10 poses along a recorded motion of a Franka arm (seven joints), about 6.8 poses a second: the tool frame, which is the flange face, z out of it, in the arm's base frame.
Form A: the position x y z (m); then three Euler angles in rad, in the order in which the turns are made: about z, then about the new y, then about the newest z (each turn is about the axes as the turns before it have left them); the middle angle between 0 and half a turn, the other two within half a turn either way.
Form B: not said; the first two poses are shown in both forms.
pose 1, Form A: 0.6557, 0.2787, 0.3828, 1.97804, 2.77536, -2.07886
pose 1, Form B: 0.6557, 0.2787, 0.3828, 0.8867, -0.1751, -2.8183
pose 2, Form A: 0.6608, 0.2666, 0.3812, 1.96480, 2.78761, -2.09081
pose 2, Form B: 0.6608, 0.2666, 0.3812, 0.8869, -0.1731, -2.8313
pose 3, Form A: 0.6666, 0.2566, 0.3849, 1.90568, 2.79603, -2.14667
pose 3, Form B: 0.6666, 0.2566, 0.3849, 0.8833, -0.1855, -2.8484
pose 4, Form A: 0.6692, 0.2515, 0.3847, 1.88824, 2.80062, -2.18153
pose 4, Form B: 0.6692, 0.2515, 0.3847, 0.9006, -0.1930, -2.8587
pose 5, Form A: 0.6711, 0.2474, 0.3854, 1.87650, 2.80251, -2.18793
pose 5, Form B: 0.6711, 0.2474, 0.3854, 0.8954, -0.1937, -2.8615
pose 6, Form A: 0.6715, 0.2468, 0.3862, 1.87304, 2.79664, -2.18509
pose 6, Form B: 0.6715, 0.2468, 0.3862, 0.8882, -0.1962, -2.8560
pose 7, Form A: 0.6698, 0.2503, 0.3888, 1.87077, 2.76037, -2.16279
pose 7, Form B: 0.6698, 0.2503, 0.3888, 0.8580, -0.2091, -2.8205
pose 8, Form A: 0.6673, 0.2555, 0.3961, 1.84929, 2.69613, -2.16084
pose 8, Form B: 0.6673, 0.2555, 0.3961, 0.8220, -0.2421, -2.7639
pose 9, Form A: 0.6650, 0.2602, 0.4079, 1.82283, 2.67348, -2.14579
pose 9, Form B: 0.6650, 0.2602, 0.4079, 0.7764, -0.2479, -2.7403
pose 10, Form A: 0.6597, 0.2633, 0.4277, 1.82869, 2.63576, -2.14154
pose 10, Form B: 0.6597, 0.2633, 0.4277, 0.7696, -0.2649, -2.7054
